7 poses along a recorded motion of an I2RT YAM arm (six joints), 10 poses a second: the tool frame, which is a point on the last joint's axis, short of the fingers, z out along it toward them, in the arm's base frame.
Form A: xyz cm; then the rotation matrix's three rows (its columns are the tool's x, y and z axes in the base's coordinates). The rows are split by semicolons.
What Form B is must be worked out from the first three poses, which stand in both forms.
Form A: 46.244 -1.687 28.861; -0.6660 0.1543 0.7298; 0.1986 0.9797 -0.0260; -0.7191 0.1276 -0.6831
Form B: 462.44 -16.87 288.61; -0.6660 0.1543 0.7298; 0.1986 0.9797 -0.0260; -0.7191 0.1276 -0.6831
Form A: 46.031 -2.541 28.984; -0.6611 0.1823 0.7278; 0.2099 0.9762 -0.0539; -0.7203 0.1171 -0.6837
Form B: 460.31 -25.41 289.84; -0.6611 0.1823 0.7278; 0.2099 0.9762 -0.0539; -0.7203 0.1171 -0.6837
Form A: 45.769 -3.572 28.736; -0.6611 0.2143 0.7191; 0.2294 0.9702 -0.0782; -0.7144 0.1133 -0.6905
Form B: 457.69 -35.72 287.36; -0.6611 0.2143 0.7191; 0.2294 0.9702 -0.0782; -0.7144 0.1133 -0.6905
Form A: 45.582 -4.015 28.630; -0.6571 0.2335 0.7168; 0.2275 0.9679 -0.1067; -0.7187 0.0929 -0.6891
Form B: 455.82 -40.15 286.30; -0.6571 0.2335 0.7168; 0.2275 0.9679 -0.1067; -0.7187 0.0929 -0.6891
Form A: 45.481 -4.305 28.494; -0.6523 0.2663 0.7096; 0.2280 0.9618 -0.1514; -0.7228 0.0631 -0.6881
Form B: 454.81 -43.05 284.94; -0.6523 0.2663 0.7096; 0.2280 0.9618 -0.1514; -0.7228 0.0631 -0.6881
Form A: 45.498 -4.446 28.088; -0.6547 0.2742 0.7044; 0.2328 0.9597 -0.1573; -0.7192 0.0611 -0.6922
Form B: 454.98 -44.46 280.88; -0.6547 0.2742 0.7044; 0.2328 0.9597 -0.1573; -0.7192 0.0611 -0.6922
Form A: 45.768 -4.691 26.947; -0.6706 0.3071 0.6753; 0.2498 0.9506 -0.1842; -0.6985 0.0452 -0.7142
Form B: 457.68 -46.91 269.47; -0.6706 0.3071 0.6753; 0.2498 0.9506 -0.1842; -0.6985 0.0452 -0.7142
